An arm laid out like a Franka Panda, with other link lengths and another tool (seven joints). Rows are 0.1 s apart.
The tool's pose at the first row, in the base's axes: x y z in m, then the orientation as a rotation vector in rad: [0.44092 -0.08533 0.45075 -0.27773 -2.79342 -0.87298]
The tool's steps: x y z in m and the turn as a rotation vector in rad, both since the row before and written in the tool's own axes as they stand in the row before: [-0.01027 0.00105 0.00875 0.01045 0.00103 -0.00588]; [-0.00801 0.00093 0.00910 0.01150 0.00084 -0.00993]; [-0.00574 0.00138 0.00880 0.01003 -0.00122 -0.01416]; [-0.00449 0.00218 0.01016 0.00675 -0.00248 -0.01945]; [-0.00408 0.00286 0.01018 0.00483 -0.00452 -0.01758]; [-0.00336 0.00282 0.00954 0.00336 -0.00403 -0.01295]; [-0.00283 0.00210 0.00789 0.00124 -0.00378 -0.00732]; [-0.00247 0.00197 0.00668 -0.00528 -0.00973 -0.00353]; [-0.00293 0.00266 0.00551 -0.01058 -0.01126 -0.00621]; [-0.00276 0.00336 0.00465 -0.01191 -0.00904 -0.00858]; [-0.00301 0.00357 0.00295 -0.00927 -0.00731 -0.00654]
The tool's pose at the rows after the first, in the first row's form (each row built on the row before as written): [0.44987 -0.08064 0.44175 -0.26749 -2.79842 -0.85933]; [0.45654 -0.07561 0.43292 -0.25159 -2.80535 -0.84507]; [0.46114 -0.07015 0.42509 -0.23104 -2.81502 -0.83397]; [0.46448 -0.06316 0.41684 -0.20414 -2.82633 -0.82873]; [0.46753 -0.05554 0.40903 -0.18096 -2.83803 -0.82602]; [0.46996 -0.04823 0.40189 -0.16414 -2.84712 -0.82435]; [0.47199 -0.04238 0.39586 -0.15537 -2.85338 -0.82456]; [0.47382 -0.03727 0.39085 -0.15549 -2.86157 -0.83437]; [0.47641 -0.03222 0.38714 -0.15313 -2.86998 -0.85263]; [0.47909 -0.02702 0.38462 -0.14646 -2.87646 -0.87297]; [0.48224 -0.02258 0.38367 -0.14156 -2.88161 -0.88888]
